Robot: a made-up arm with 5 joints.
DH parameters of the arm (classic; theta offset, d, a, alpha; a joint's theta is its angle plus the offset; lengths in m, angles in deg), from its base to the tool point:
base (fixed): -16.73 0 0.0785 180
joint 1: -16.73 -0.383 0.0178 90
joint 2: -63.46 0 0.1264 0
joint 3: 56.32 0 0.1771 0
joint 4: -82.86 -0.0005 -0.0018 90
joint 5: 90 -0.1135 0.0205 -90
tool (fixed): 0 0.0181 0 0
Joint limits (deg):
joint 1: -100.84..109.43
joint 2: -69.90..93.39
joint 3: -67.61..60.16
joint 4: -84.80..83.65
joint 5: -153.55..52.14
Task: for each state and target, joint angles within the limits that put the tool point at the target. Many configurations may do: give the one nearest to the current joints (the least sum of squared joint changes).
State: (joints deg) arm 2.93 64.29 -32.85 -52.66 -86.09
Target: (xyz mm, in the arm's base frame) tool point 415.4 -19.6 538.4
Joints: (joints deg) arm 2.51 50.02 -47.17 -72.38 -89.14
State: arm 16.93 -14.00 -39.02 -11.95 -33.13
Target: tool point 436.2 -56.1 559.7
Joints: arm 9.47 2.86 -13.35 0.43 -30.53
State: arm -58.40 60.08 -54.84 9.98 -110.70
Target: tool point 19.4 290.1 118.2
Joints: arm -98.09 81.13 -30.12 23.96 -106.01
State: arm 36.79 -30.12 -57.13 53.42 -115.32
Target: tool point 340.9 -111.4 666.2
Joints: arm 20.05 -4.06 -44.58 50.83 -114.08
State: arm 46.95 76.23 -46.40 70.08 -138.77
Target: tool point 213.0 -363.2 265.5
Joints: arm 67.24 64.13 -53.95 68.85 -140.25
